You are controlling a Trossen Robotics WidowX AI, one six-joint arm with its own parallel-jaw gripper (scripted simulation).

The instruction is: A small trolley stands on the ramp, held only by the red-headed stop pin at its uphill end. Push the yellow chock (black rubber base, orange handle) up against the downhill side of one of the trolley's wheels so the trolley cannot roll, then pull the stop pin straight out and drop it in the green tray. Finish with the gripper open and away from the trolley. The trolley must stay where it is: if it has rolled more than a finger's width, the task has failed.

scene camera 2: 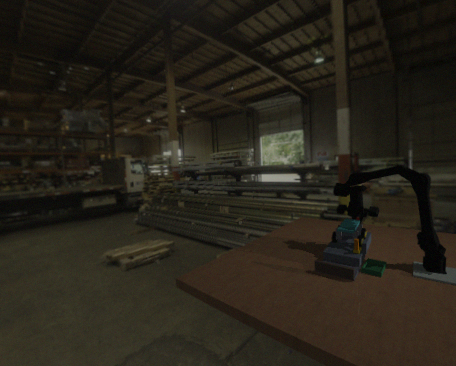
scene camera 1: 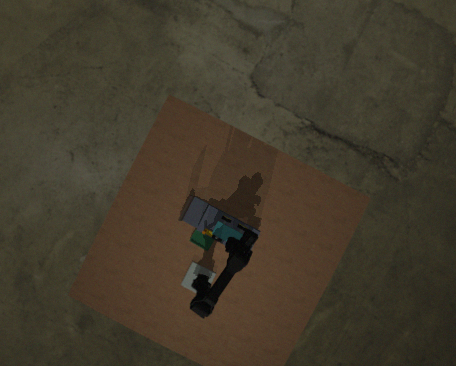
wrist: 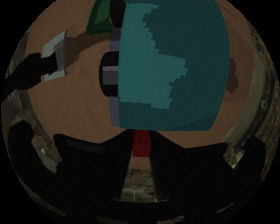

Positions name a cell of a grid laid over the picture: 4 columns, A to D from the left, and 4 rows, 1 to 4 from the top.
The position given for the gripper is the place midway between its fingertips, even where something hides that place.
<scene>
In view: the gripper (wrist: C3) and a teal trolley (wrist: C2).
</scene>
